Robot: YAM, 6 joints.
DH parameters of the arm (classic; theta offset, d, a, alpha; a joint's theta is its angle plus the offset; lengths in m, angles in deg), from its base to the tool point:
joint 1: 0 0.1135 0.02 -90
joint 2: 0 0 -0.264 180
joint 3: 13.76 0 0.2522 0
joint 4: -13.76 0 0.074 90
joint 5: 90 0 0 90
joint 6: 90 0.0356 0 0
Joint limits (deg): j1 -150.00..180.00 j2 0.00..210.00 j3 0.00..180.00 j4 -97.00..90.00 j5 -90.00..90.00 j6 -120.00..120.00
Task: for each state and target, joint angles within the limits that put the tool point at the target. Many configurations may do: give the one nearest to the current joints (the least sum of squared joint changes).
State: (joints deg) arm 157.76 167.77 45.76 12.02 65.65 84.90
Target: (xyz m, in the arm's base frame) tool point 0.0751 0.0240 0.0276
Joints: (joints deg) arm 174.02 199.16 7.68 4.63 62.91 84.90
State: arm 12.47 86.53 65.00 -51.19 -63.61 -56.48
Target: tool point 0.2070 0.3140 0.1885
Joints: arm 51.76 110.64 77.10 -40.77 -63.12 -56.48
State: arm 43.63 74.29 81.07 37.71 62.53 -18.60
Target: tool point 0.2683 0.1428 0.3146
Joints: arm 34.15 78.96 50.76 31.35 65.72 -18.60
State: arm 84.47 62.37 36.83 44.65 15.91 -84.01
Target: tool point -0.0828 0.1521 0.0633
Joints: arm 120.23 85.97 5.33 32.32 8.12 -84.01
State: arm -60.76 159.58 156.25 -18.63 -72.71 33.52
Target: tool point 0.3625 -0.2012 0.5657
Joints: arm -33.56 131.09 172.11 -8.62 -66.73 33.52
